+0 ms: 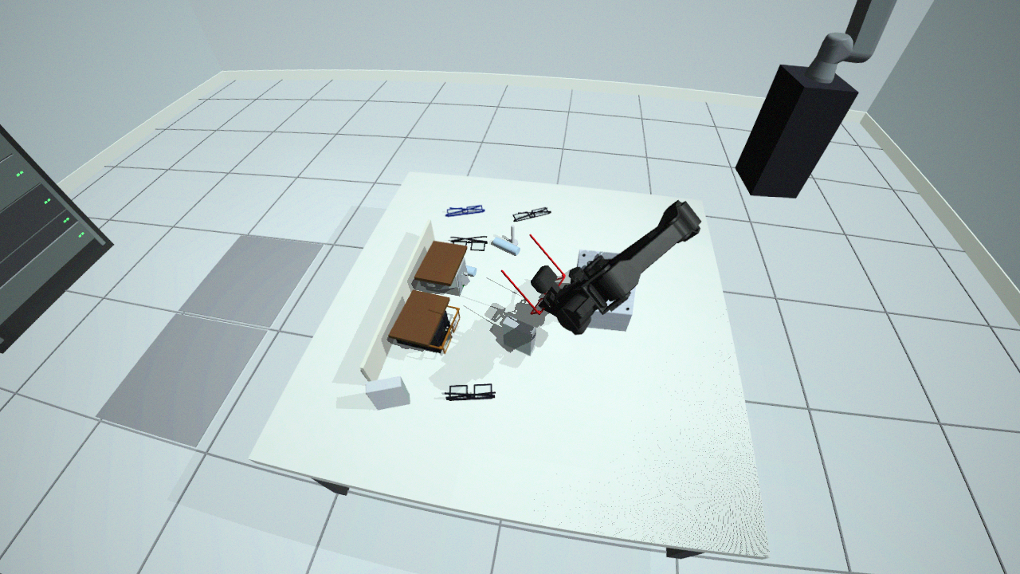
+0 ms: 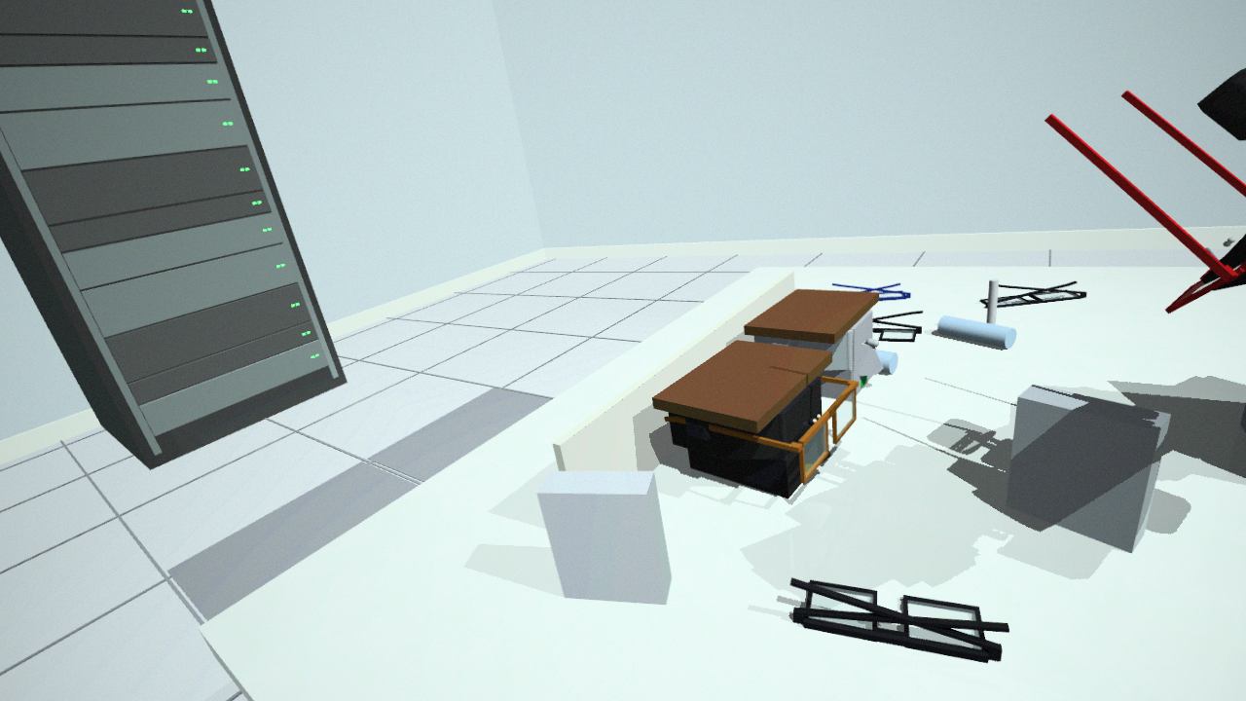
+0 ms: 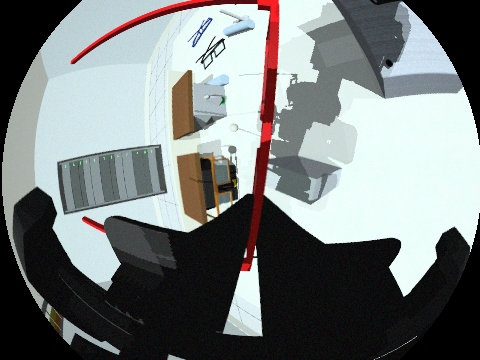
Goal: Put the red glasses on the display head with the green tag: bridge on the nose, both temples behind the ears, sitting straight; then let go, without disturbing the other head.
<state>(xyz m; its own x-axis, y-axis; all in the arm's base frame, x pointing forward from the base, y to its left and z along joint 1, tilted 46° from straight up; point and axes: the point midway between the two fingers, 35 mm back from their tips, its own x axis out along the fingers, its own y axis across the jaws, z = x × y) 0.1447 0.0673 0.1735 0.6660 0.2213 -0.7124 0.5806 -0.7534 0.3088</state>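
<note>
Now: gripper tip 290 mm short of the light grey head, 240 mm to the left of it and 150 mm above it. The rest, counted from my gripper tip: black head: 310 mm ahead, 20 mm to the right, 150 mm below; grey post: 100 mm ahead, 450 mm to the right, 180 mm below; low wall: 430 mm ahead, 140 mm to the right, 150 mm below.
</note>
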